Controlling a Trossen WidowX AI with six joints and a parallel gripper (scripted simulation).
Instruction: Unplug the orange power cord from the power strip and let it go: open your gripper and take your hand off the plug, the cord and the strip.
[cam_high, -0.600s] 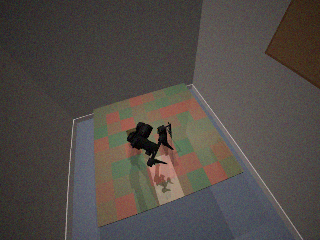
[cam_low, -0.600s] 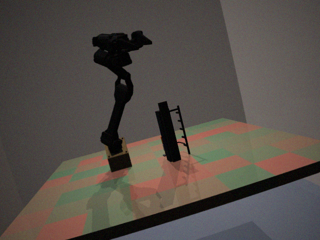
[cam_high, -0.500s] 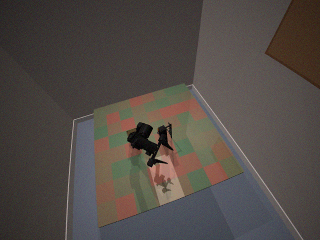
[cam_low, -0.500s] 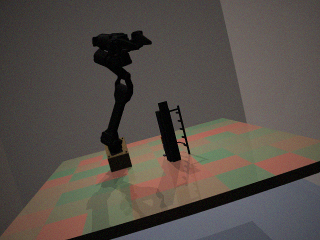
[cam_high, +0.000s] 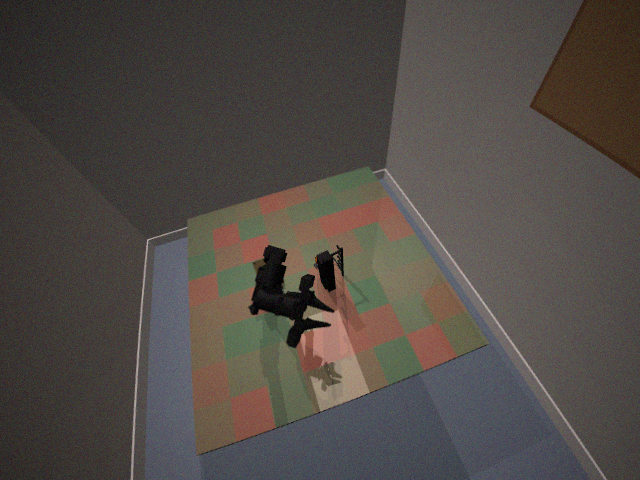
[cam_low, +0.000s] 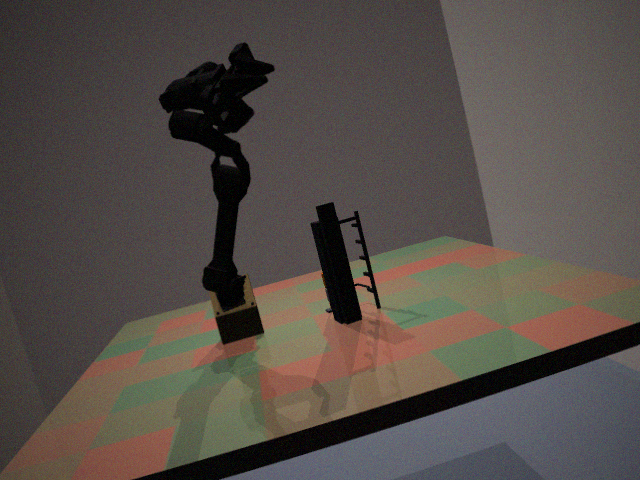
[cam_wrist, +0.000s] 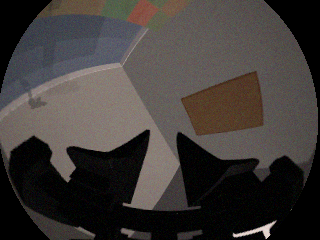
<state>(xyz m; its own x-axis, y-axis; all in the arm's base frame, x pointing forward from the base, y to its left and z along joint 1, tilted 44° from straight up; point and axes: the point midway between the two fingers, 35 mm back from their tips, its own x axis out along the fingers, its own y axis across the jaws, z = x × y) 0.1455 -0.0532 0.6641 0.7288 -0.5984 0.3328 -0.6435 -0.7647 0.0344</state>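
Now: gripper tip 46 cm above the orange plug, 42 cm to the right of it and 13 cm short of it.
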